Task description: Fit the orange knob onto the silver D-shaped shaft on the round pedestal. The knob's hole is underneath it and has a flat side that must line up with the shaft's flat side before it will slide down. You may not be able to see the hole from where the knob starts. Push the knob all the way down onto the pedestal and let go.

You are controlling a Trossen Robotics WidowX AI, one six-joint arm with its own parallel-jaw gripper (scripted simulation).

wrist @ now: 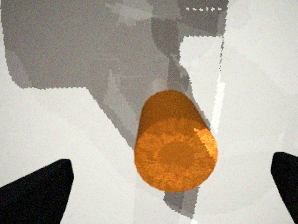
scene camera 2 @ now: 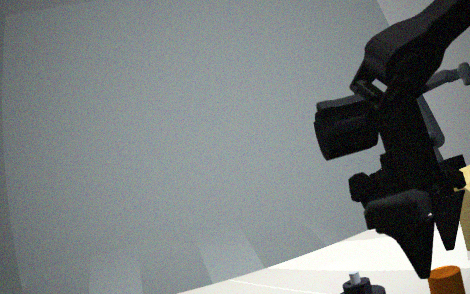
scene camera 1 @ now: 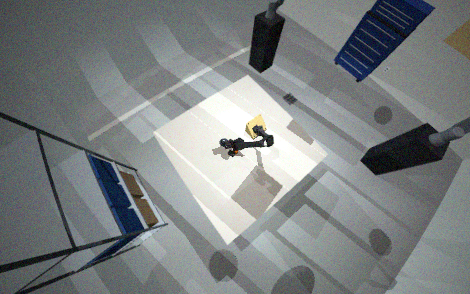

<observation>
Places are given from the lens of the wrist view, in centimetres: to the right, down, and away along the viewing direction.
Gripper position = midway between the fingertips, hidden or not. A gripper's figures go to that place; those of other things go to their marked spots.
my gripper (wrist: 173,167): 1, 2, 10
orange knob (wrist: 175,150): 1, 2, 11
</observation>
